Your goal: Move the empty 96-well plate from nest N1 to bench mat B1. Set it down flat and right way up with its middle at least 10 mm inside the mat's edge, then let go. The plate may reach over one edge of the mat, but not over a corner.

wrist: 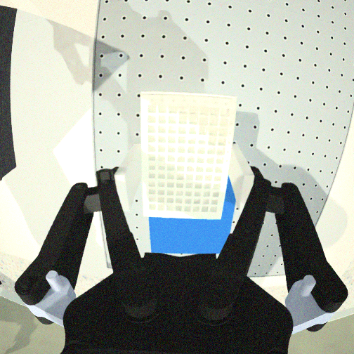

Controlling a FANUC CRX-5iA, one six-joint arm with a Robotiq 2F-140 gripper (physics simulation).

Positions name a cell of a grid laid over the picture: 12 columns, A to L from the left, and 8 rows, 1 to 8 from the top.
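Looking at the scene, I find my gripper (G4) together with a white 96-well plate (G4). A blue bench mat (F6) is there to be seen too.
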